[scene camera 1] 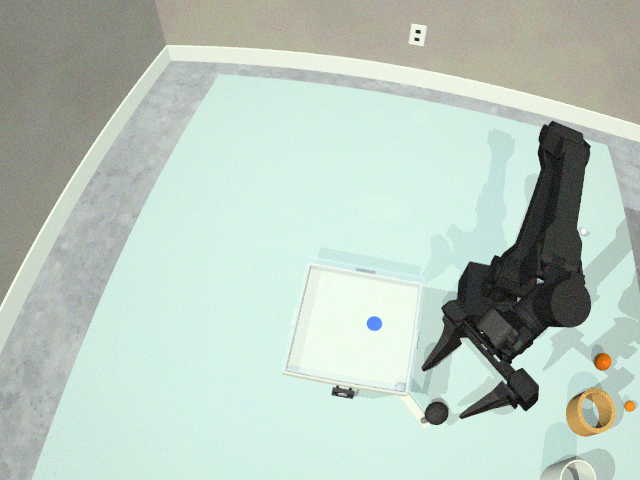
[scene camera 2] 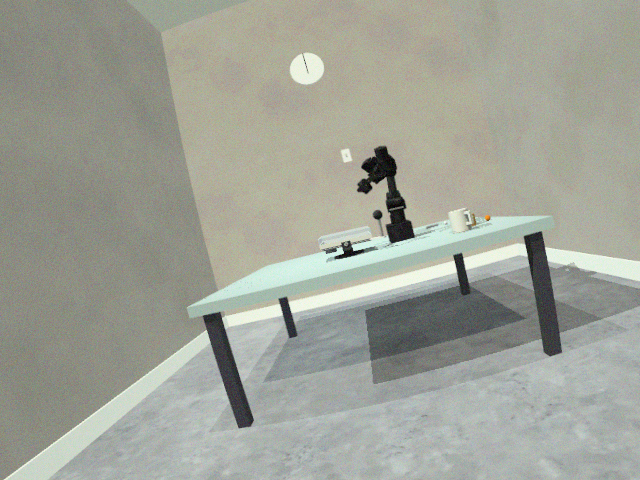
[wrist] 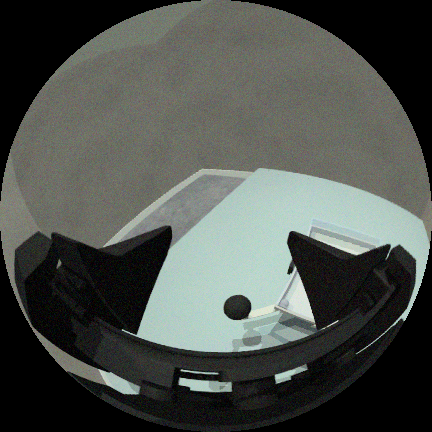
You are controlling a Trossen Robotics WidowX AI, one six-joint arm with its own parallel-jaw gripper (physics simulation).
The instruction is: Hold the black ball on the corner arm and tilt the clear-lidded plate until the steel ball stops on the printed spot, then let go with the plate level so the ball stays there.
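Note:
The white square plate [scene camera 1: 330,351] [scene camera 2: 345,238] [wrist: 301,301] with a clear lid stands raised above the table. The blue printed spot [scene camera 1: 374,323] is right of its middle in scene camera 1. The steel ball [scene camera 1: 400,385] [wrist: 284,303] rests in the plate corner nearest the corner arm [scene camera 1: 415,410] [wrist: 262,312]. The black ball [scene camera 1: 436,412] [scene camera 2: 377,213] [wrist: 237,307] stands at that arm's end. My gripper [scene camera 1: 442,393] [wrist: 232,235] is open and empty, its fingers spread wide, above and apart from the black ball. In the wrist view the ball shows between and below the fingers. The exact plate tilt is hard to tell.
A black fitting [scene camera 1: 342,392] sits at the plate's near side. To the right are a wooden ring [scene camera 1: 574,415], a larger orange ball [scene camera 1: 602,361], a smaller orange ball [scene camera 1: 629,406] and a white mug [scene camera 2: 458,220]. A small white ball [scene camera 1: 583,231] lies beside the robot arm.

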